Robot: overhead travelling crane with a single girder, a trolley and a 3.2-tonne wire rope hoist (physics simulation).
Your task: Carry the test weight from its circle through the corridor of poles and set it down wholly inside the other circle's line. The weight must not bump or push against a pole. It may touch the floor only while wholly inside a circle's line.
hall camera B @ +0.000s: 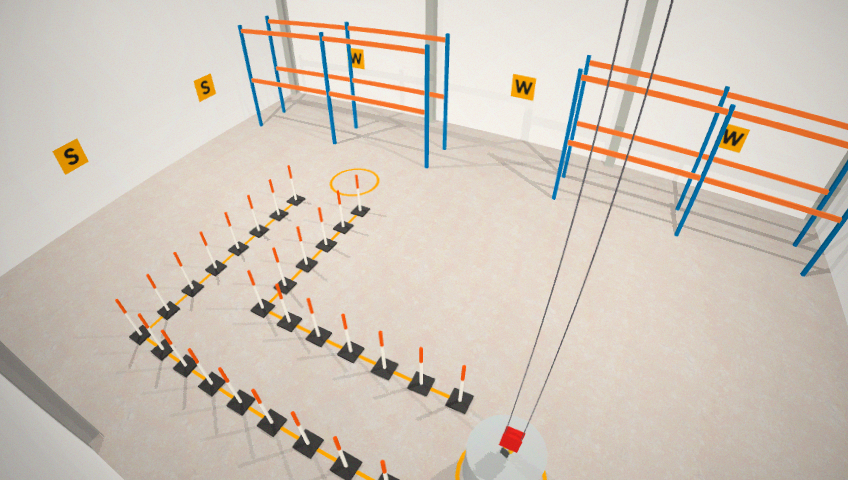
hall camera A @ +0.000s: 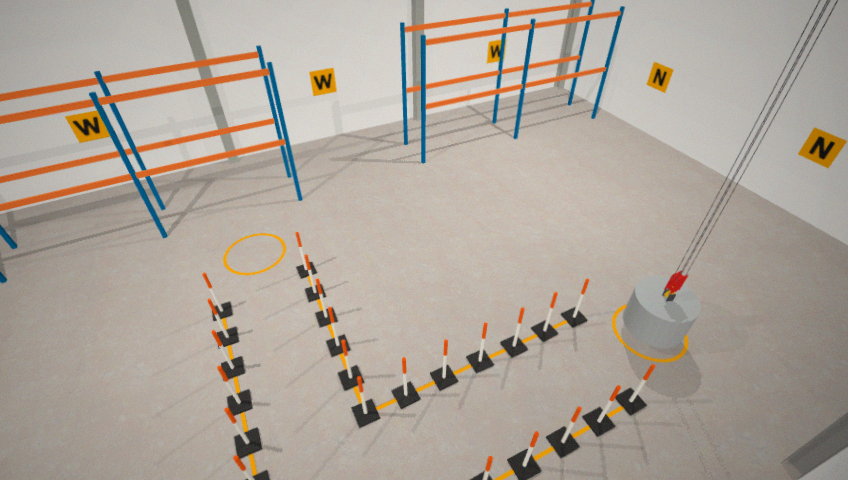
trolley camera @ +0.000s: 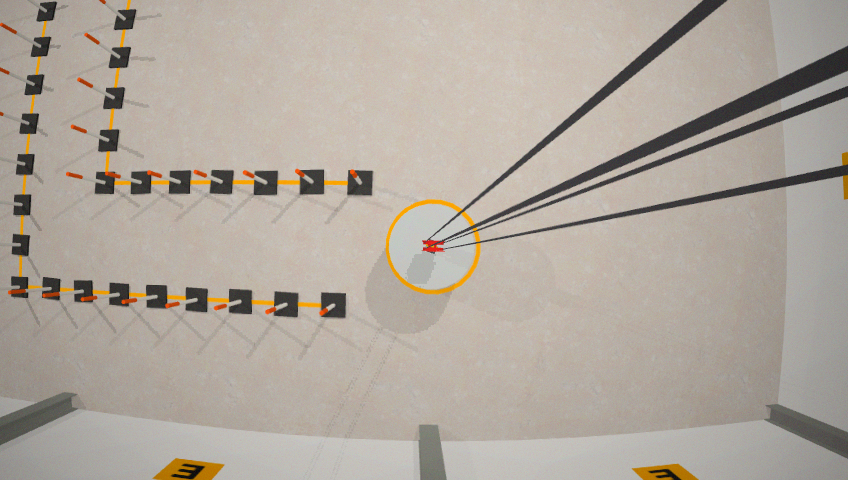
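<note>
The grey test weight [hall camera A: 657,324] [hall camera B: 532,449] [trolley camera: 455,267] hangs upright above the floor; its shadow lies offset. My hook [hall camera A: 670,293] [hall camera B: 505,452] [trolley camera: 433,245] is shut on it at its top centre. The start circle [hall camera A: 657,360] [hall camera B: 458,466] [trolley camera: 432,201] lies below; in the trolley view its line shows all around the weight. The other circle [hall camera A: 224,256] [hall camera B: 330,182] lies beyond the corridor's far end. The inner row's end pole [hall camera A: 580,299] [hall camera B: 461,383] [trolley camera: 360,182] and the outer row's end pole [hall camera A: 642,383] [trolley camera: 333,305] stand apart from the weight.
The corridor bends at the inner corner pole [hall camera A: 362,396] [hall camera B: 255,289] [trolley camera: 104,182]. Blue and orange racks stand along the W wall, one [hall camera A: 423,101] [hall camera B: 567,133] towards N and one [hall camera A: 284,130] [hall camera B: 426,107] near the other circle. A wall column [trolley camera: 432,452] stands at the E wall.
</note>
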